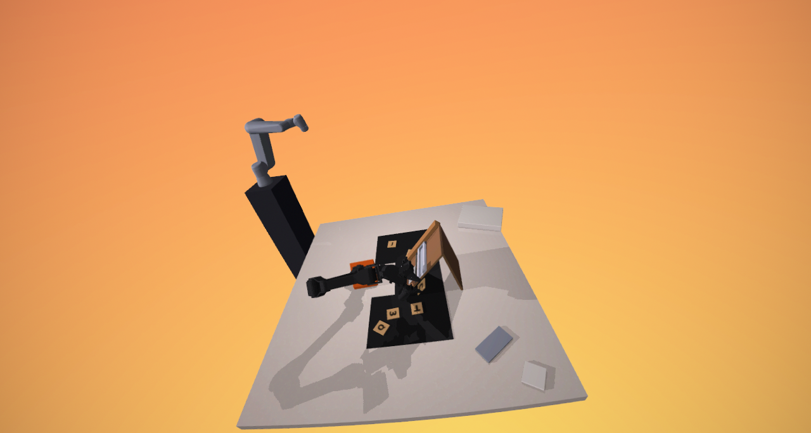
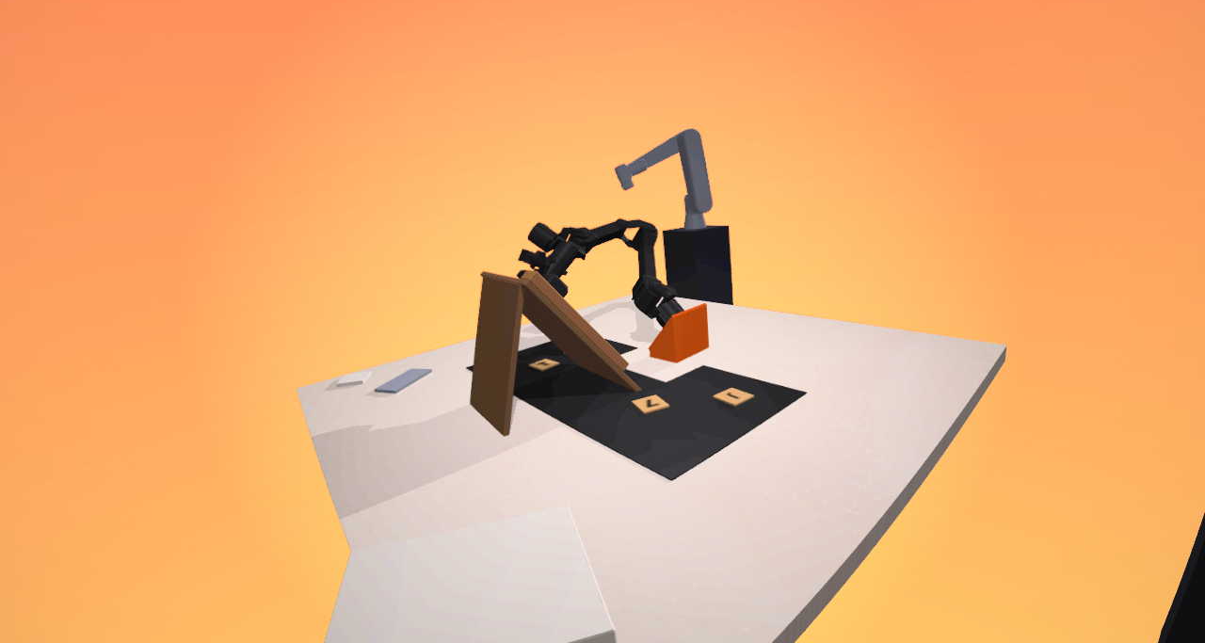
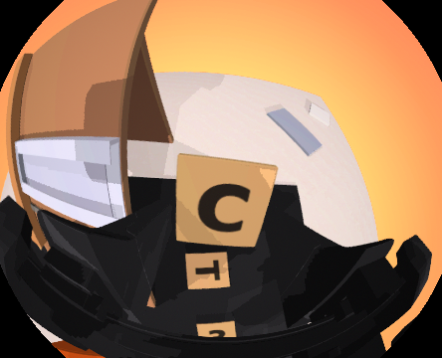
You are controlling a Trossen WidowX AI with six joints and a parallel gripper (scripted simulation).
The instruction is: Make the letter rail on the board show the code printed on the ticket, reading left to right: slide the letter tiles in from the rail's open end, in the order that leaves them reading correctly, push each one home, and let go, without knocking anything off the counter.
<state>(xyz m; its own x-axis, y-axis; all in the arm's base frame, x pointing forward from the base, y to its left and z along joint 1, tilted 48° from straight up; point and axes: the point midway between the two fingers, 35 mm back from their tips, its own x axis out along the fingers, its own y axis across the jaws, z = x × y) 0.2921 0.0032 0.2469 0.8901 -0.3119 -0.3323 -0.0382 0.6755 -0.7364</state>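
Now: gripper tip 15 cm to the right of the white ticket, 8 cm above it and 6 cm past it. From my gripper tip the other things lie so: black mat: 20 cm to the left, 16 cm below, 14 cm behind; grey slab: 29 cm ahead, 18 cm to the right, 16 cm below; white square: 41 cm ahead, 30 cm to the right, 16 cm below.
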